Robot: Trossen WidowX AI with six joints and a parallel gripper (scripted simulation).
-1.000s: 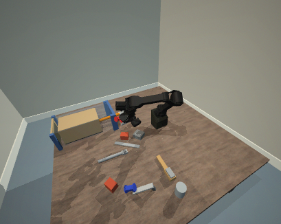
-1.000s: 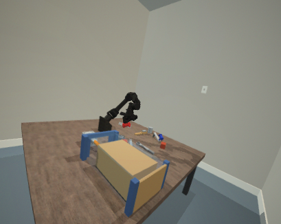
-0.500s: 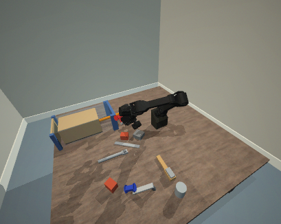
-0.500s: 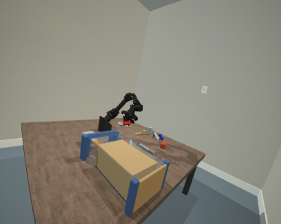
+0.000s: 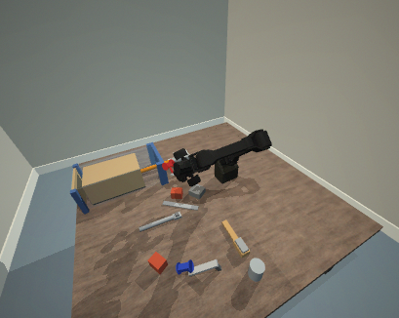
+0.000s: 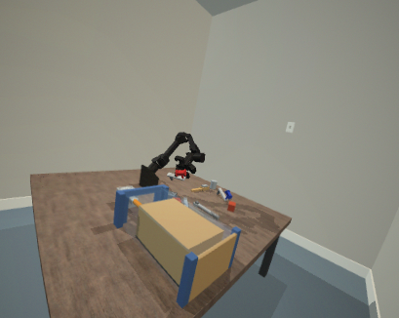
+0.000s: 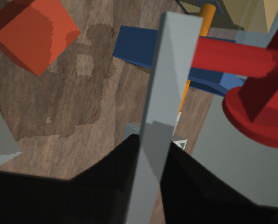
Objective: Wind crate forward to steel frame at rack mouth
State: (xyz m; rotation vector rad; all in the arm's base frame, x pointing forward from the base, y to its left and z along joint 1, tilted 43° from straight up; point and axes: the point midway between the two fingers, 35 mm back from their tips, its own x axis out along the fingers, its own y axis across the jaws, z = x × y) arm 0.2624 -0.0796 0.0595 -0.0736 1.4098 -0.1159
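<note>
The red handle knob is 50 mm ahead of my gripper tip, 40 mm above it and 10 mm to the right of it. Also, from my gripper tip: red-gripped winch handle: 10 mm ahead, 10 mm above; then flat grey bar: 170 mm below, 70 mm to the left, 70 mm ahead; then grey block: 160 mm below, 60 mm behind, 50 mm to the left.
</note>
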